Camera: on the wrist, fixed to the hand. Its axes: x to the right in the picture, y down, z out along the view.
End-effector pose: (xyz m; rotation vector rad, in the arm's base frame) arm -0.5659 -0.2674 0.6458 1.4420 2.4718 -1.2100
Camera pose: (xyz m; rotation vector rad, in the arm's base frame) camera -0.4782 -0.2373 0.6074 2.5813 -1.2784 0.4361
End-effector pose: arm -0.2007 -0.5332 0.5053 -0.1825 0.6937 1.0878
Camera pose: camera -0.2972 -0.5072 0.5150 -0.3705 -0.7934 -1.7016
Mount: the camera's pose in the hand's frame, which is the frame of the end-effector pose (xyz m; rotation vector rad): -0.0132 0.0971 -0.0217 0.0433 0.9817 2.9718
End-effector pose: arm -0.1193 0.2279 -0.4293 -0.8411 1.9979 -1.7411
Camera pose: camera -0.1421 0.2592 -0.5219 2.2213 0.8587 0.1640
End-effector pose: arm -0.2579 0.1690 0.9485 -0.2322 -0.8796 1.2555
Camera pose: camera -0.3141 0.1963 0.8700 1.3747 -0.8294 -1.6484
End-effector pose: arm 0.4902 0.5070 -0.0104 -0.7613 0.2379 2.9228
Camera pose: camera 0.4977 0.4069 -0.0107 0.4668 -0.5510 0.0432
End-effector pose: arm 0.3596 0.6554 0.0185 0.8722 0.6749 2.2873
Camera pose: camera 0.3187 0.5737 0.0601 0.0472 0.4244 -0.7990
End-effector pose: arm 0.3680 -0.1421 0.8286 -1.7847 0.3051 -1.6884
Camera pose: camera 0.3709 -0.2146 0.7592 0.7303 1.7275 0.2128
